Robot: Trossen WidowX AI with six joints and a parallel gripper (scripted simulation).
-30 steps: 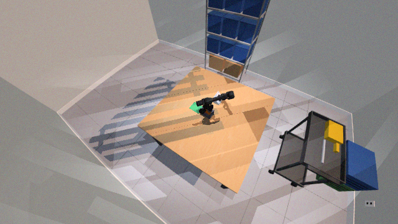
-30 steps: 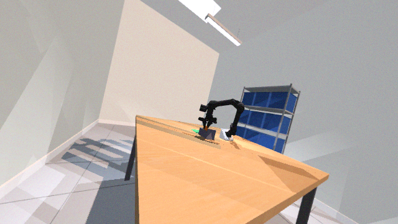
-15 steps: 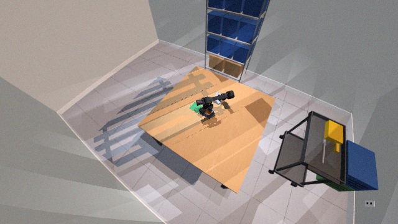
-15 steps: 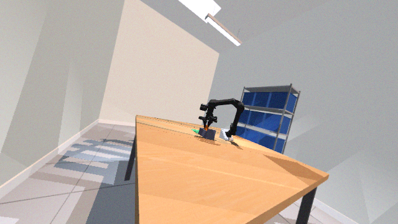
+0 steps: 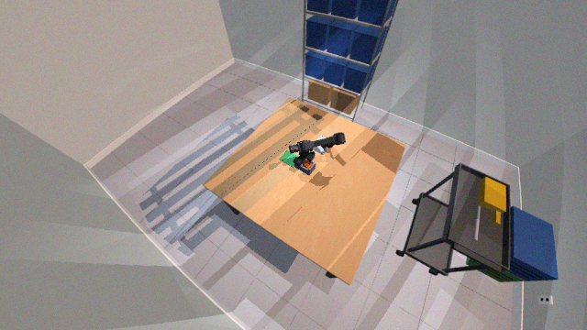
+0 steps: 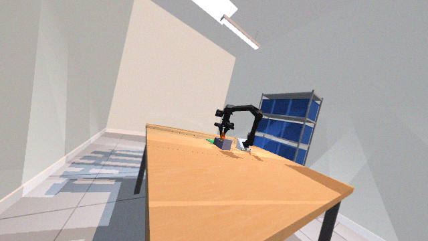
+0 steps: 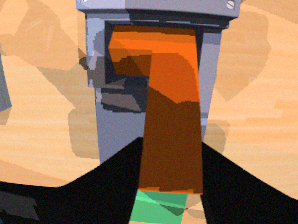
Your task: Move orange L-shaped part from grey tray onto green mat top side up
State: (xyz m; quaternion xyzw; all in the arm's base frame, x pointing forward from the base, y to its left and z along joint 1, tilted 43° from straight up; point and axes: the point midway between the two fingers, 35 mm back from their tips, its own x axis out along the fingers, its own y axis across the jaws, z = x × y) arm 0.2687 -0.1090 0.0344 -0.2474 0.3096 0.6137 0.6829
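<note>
The green mat is 3 cm behind my gripper tip, 14 cm to the right of it and 12 cm below it. Also, from my gripper tip: orange L-shaped part (1 cm behind, 3 cm to the left, 3 cm below).
</note>
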